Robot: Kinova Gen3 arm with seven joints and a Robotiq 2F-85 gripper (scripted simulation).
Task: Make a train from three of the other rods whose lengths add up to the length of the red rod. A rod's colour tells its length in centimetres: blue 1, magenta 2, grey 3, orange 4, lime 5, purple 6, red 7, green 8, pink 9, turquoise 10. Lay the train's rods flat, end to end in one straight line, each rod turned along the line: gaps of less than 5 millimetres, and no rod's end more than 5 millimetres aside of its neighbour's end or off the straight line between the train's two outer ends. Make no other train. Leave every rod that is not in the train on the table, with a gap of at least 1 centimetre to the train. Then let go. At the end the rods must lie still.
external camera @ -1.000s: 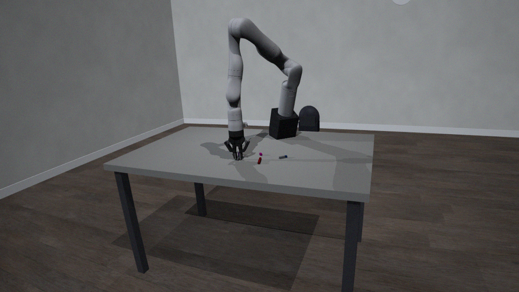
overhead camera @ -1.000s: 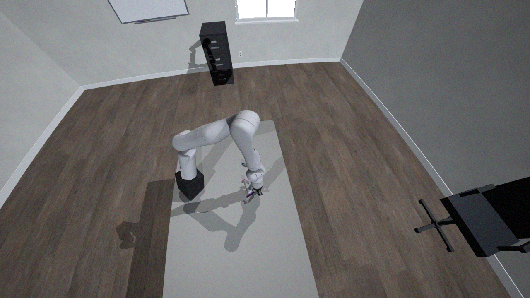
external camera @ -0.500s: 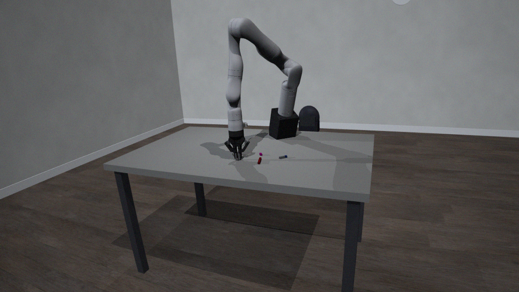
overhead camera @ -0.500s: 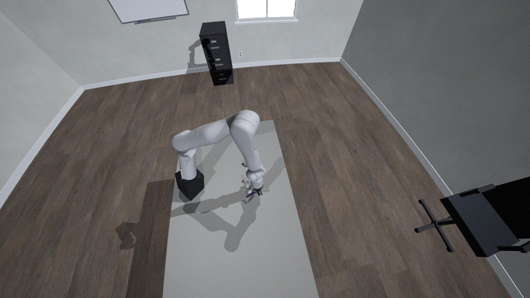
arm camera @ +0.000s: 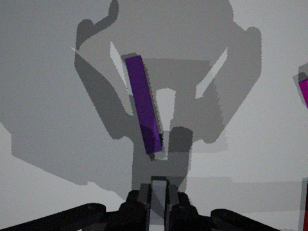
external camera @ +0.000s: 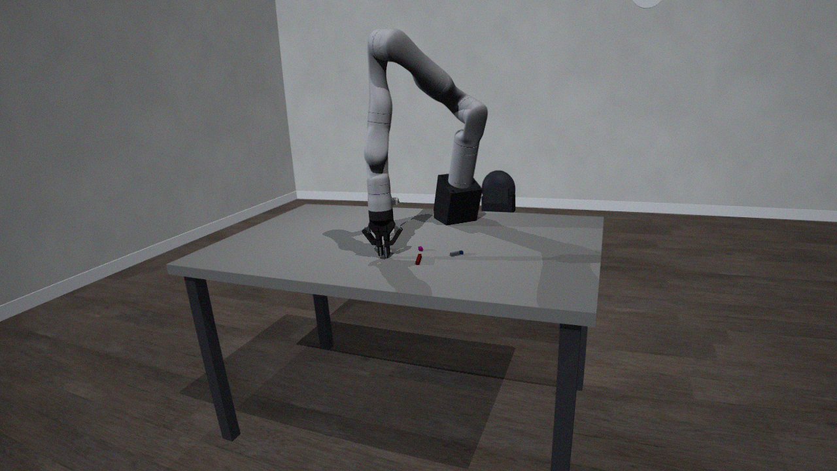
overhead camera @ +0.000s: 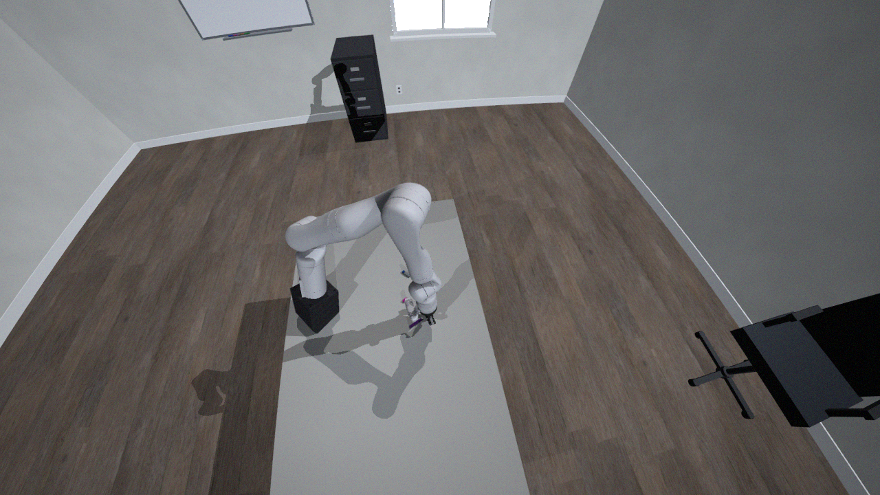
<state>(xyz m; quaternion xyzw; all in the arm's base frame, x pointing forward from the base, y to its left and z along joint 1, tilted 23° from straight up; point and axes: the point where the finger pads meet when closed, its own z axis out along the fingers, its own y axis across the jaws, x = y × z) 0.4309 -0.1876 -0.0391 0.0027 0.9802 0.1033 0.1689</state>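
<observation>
Now: the blue rod 240 mm to the left of my hand, 50 mm behind it and 10 mm below it. From my hand the other things lie so: grey rod: 10 mm below; purple rod: 60 mm behind, 10 mm to the right, 10 mm below; red rod: 120 mm to the left, 20 mm ahead, 10 mm below.
</observation>
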